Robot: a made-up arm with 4 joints.
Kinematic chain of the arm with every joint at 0, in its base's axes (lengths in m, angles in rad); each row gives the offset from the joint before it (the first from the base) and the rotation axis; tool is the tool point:
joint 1: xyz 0 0 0.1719 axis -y
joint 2: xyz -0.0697 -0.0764 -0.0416 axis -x
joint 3: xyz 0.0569 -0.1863 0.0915 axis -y
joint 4: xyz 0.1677 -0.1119 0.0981 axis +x
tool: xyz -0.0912 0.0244 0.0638
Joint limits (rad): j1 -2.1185..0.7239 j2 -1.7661..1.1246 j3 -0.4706..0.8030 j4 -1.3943..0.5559
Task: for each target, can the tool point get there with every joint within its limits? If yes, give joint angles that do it. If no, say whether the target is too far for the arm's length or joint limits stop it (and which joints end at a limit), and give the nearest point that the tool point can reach.
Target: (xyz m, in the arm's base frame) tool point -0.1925 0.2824 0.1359
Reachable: no: joint limits stop it (at a limit: joint 1, joint 2, joint 3) | nearest point -0.2287 0.0369 0.3437 | short by 0.324 m
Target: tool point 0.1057 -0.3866 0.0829
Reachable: yes | joints 0.2598 -0.9529 -0.1245 -0.7135
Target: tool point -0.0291 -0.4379 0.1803
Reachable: yes | joints -0.9411 -0.7332 0.5390 -0.3546
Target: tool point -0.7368 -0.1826 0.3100
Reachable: no: too far | nearest point -0.4008 -0.2162 0.2470 | short by 0.343 m
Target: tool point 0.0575 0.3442 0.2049
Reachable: no: joint limits stop it (at a limit: joint 2) | nearest point 0.2396 0.0386 0.3094 | short by 0.371 m
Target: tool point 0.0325 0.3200 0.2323
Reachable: no: joint limits stop it (at a limit: joint 2) | nearest point 0.1302 0.0377 0.4140 | short by 0.350 m
